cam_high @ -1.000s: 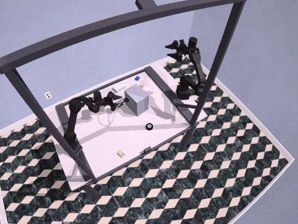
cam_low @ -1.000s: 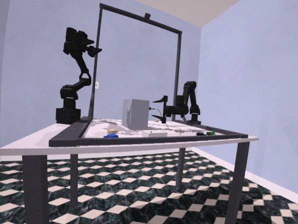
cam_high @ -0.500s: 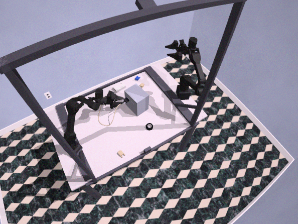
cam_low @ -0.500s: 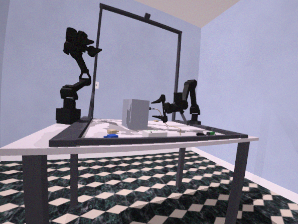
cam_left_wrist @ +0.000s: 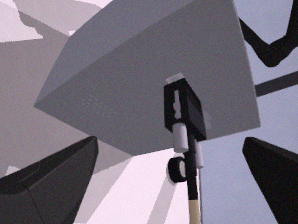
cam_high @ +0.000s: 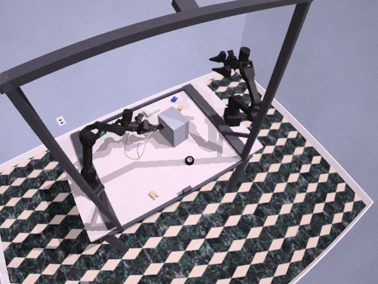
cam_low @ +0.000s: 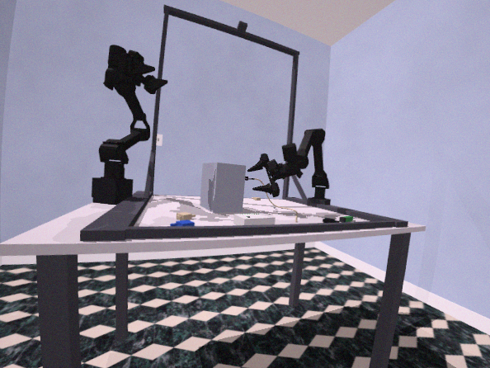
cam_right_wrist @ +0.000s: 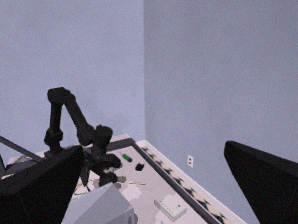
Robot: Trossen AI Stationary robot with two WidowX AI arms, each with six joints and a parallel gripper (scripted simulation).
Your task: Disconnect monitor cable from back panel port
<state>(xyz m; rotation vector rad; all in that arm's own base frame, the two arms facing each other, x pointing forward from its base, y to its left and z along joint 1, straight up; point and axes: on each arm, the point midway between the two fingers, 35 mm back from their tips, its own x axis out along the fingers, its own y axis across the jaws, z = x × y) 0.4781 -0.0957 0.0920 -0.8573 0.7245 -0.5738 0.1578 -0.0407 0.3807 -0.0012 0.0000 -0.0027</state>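
Right now the grey box is 15 cm to the right of my left hand, 5 cm below it and 3 cm behind it.
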